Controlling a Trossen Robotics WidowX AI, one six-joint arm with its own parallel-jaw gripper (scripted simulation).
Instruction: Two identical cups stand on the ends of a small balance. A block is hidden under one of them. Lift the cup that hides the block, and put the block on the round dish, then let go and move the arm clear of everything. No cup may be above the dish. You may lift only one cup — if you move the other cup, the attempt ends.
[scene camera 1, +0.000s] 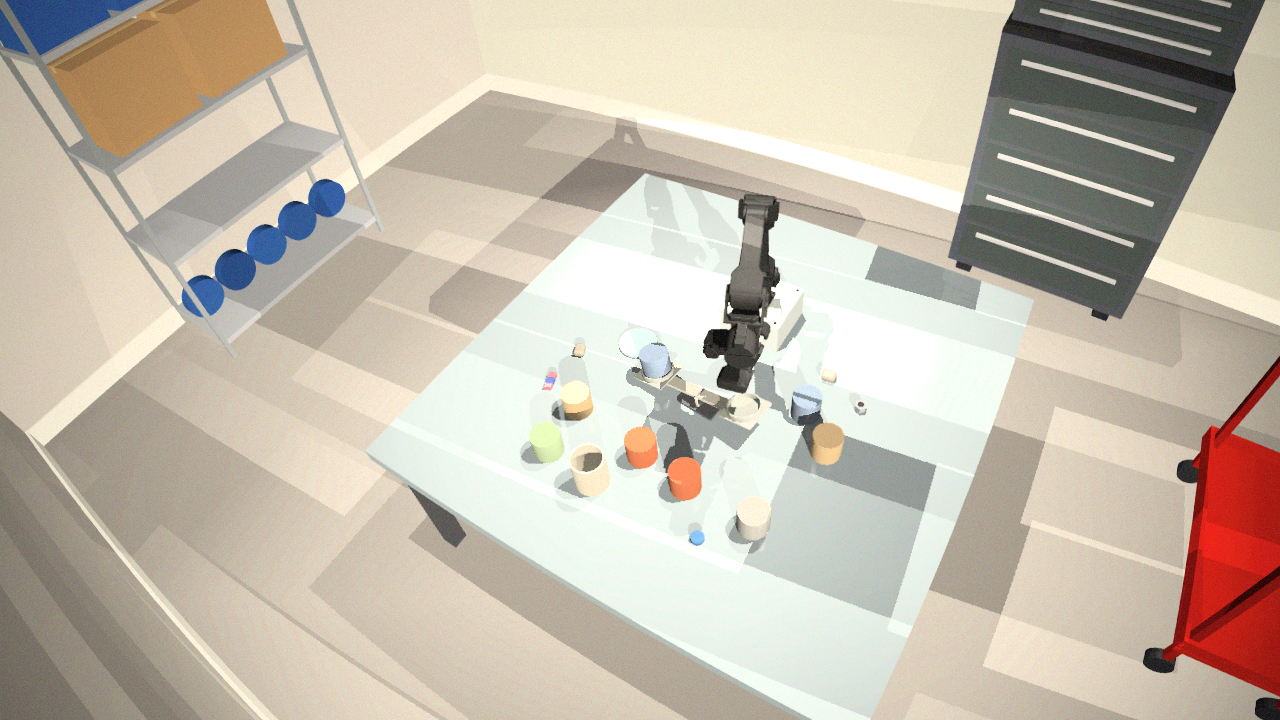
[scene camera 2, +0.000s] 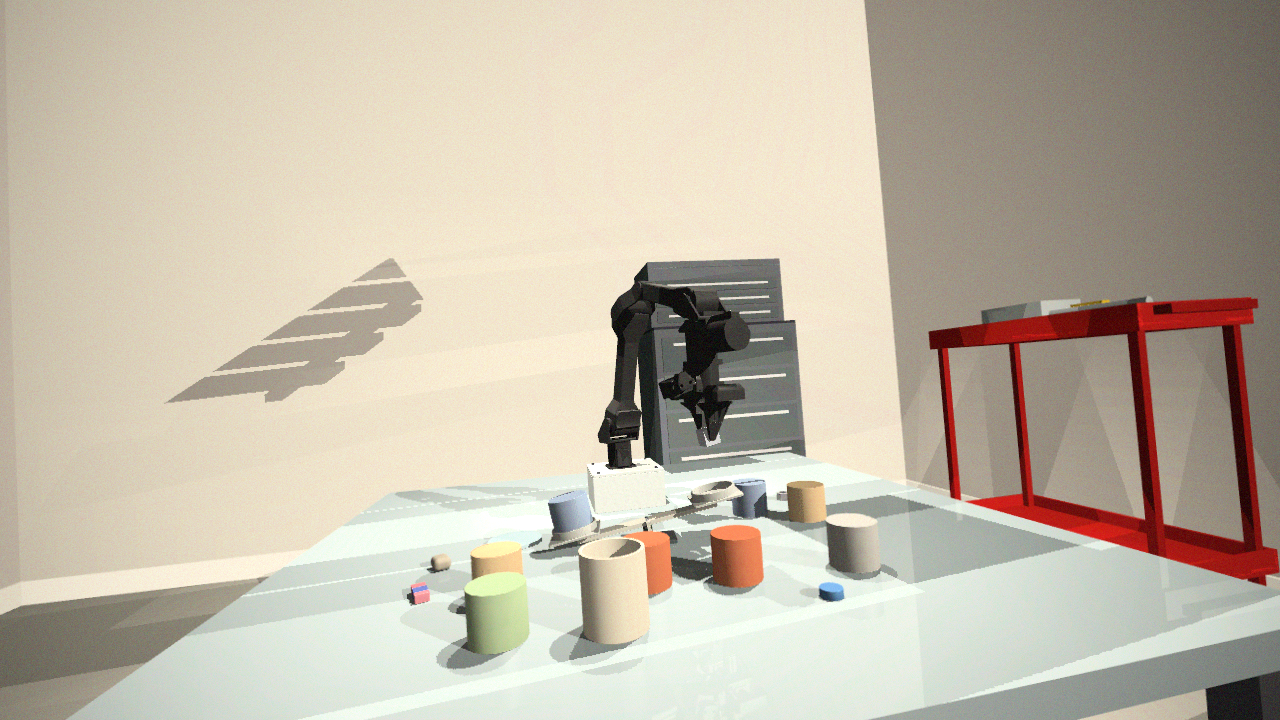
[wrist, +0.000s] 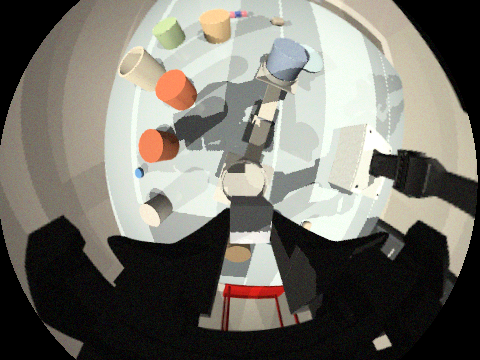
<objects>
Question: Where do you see my gripper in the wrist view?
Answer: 248, 212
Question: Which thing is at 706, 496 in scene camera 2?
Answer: A balance.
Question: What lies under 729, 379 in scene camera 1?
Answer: My gripper.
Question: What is my gripper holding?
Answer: A grey block.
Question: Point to a balance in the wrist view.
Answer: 243, 176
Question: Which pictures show my gripper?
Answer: Scene camera 1, scene camera 2 and the wrist view: all of them.
</objects>
